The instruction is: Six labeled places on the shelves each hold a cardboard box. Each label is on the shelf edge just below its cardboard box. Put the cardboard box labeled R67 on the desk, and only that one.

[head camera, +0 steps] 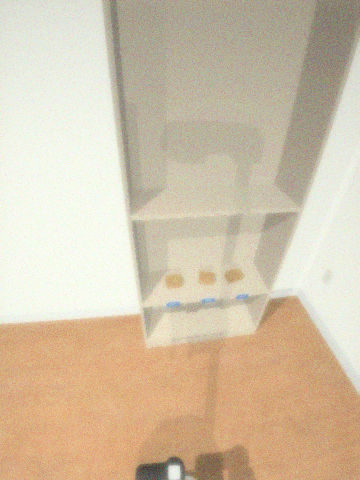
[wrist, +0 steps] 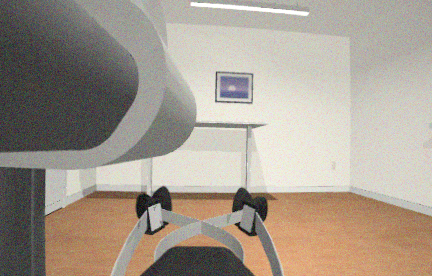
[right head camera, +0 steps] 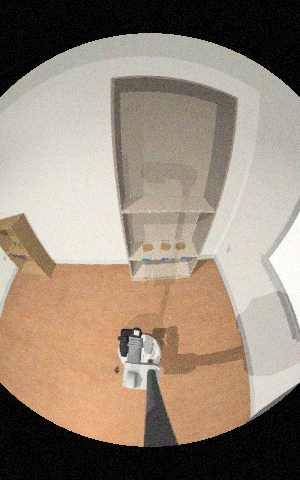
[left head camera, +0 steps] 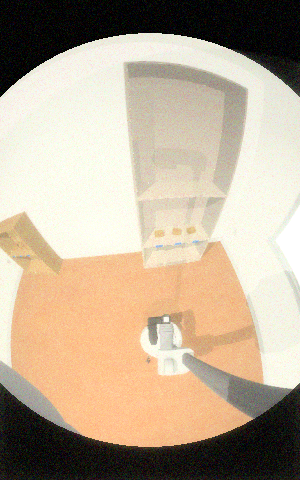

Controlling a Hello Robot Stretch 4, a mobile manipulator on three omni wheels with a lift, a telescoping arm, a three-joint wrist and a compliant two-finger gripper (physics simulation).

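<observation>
Three small cardboard boxes stand in a row on a low shelf of the tall pale shelf unit (head camera: 120, 150) (left head camera: 131, 150) (right head camera: 118, 165): the left box (head camera: 174, 281) (left head camera: 159, 233) (right head camera: 147, 247), the middle box (head camera: 207, 277) (left head camera: 176, 231) (right head camera: 165, 246) and the right box (head camera: 234, 275) (left head camera: 191, 230) (right head camera: 180, 246). Blue labels sit on the edge below them, too small and blurred to read; I cannot tell which is R67. The desk (wrist: 230, 124) stands against the far wall in the wrist view. My gripper (wrist: 202, 202) is open and empty, far from the boxes and the desk.
A brown shelf unit (left head camera: 37, 245) (right head camera: 36, 245) with blue labels stands at the far left; its contents are unclear. A framed picture (wrist: 234, 87) hangs above the desk. A wall (head camera: 335, 260) runs along the right of the pale unit. Wood floor lies between my base and that unit.
</observation>
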